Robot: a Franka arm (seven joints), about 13 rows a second.
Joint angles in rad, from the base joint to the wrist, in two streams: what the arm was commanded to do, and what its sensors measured. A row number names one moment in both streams.
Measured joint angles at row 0:
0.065, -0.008, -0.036, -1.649, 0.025, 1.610, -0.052
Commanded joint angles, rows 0 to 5:
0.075, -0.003, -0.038, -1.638, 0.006, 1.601, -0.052
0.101, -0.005, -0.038, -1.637, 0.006, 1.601, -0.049
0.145, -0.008, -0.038, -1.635, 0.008, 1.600, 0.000
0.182, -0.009, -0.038, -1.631, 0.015, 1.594, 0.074
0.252, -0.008, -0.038, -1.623, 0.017, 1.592, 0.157
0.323, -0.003, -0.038, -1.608, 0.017, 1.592, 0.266
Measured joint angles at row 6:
0.204, -0.008, -0.032, -1.644, 0.027, 1.609, 0.101
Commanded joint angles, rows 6 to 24:
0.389, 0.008, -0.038, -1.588, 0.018, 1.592, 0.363
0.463, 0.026, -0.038, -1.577, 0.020, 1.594, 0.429
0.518, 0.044, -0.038, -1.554, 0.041, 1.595, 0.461
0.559, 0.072, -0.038, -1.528, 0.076, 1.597, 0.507
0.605, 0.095, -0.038, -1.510, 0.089, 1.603, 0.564
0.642, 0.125, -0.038, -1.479, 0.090, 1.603, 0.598
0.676, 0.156, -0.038, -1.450, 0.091, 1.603, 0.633
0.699, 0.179, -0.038, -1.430, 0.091, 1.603, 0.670
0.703, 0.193, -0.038, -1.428, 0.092, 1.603, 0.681
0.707, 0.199, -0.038, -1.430, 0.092, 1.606, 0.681
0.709, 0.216, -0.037, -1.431, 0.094, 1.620, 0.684
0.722, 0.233, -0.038, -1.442, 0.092, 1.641, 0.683
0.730, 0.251, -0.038, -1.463, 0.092, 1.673, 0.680
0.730, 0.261, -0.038, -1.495, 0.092, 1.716, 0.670
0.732, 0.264, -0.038, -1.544, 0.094, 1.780, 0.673
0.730, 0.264, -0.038, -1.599, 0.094, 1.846, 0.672
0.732, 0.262, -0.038, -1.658, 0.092, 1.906, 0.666
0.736, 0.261, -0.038, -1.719, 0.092, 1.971, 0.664
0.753, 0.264, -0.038, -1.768, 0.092, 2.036, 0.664
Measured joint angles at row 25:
0.719, 0.287, -0.023, -1.662, 0.078, 1.933, 0.662
